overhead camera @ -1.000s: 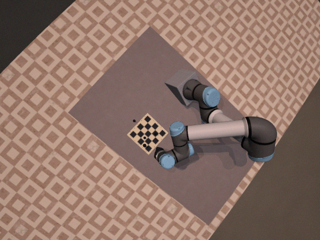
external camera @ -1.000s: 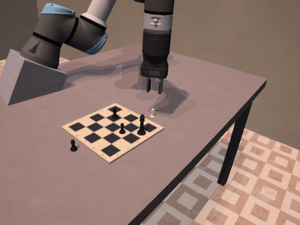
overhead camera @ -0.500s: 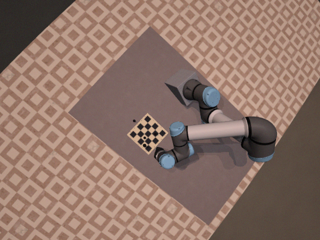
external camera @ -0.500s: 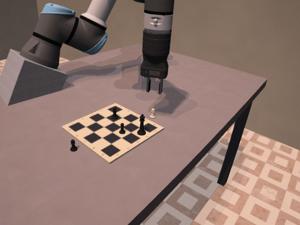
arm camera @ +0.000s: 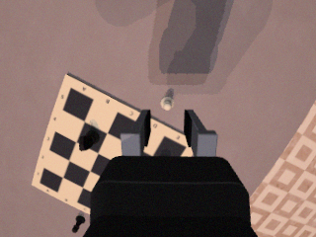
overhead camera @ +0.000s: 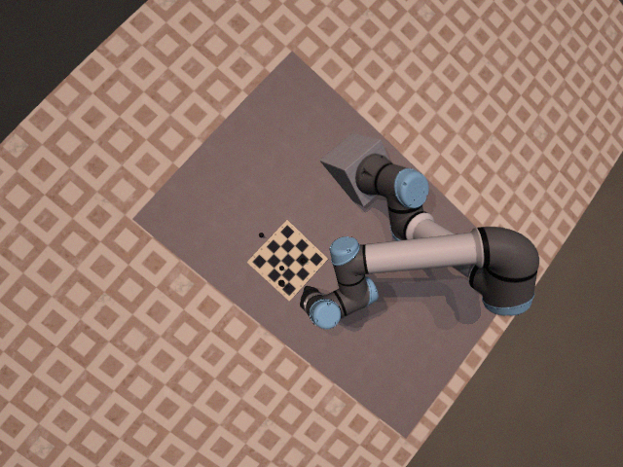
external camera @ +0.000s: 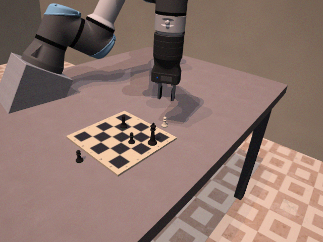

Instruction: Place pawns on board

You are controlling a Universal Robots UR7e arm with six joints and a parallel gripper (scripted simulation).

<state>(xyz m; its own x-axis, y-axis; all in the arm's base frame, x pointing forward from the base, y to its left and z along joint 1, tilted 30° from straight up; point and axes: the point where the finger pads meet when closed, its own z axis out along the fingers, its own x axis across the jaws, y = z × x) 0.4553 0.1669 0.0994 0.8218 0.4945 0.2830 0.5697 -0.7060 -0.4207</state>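
Now: the white pawn 100 mm below my hand. Round my hand: chessboard (140 mm to the right, 110 mm below, 20 mm behind); black king (90 mm to the right, 70 mm below, 50 mm ahead).
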